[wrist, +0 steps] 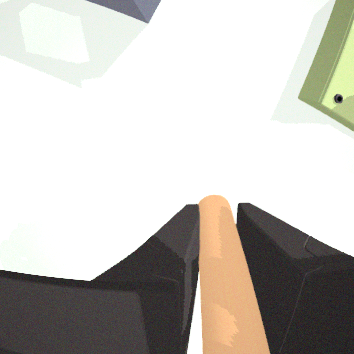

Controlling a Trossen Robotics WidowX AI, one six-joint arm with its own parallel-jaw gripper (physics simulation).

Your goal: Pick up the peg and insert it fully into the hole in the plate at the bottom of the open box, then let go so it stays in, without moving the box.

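Frame: origin at the arm's base, x ahead, y left, z up, level; metres.
Seen in the pictures: gripper, between the fingertips: (217, 215).
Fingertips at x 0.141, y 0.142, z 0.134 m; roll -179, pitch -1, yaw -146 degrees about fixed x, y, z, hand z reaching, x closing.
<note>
A point is followed by its place in that frame.
An orange-tan round peg (223, 280) {x 0.143, y 0.143, z 0.170 m} runs from the bottom edge of the wrist view up to the fingertips. My gripper (217, 215) {x 0.141, y 0.142, z 0.134 m} is shut on the peg, with one dark finger on each side of it. The peg's rounded end is about level with the fingertips, and its other end is out of view. Part of a yellow-green open box (317, 70) {x 0.076, y 0.030, z -0.032 m} shows at the upper right, ahead of the gripper and apart from it. A small dark round spot shows on its inner floor near the corner. Most of the box is cut off by the frame, and I cannot tell whether this spot is the hole.
A dark blue-grey object (135, 7) {x 0.232, y 0.083, z 0.011 m} shows at the top left edge, mostly cut off, with a pale shadow beside it. The box's near corner and wall edge point toward the middle of the view. The white table surface lies between these objects and the gripper.
</note>
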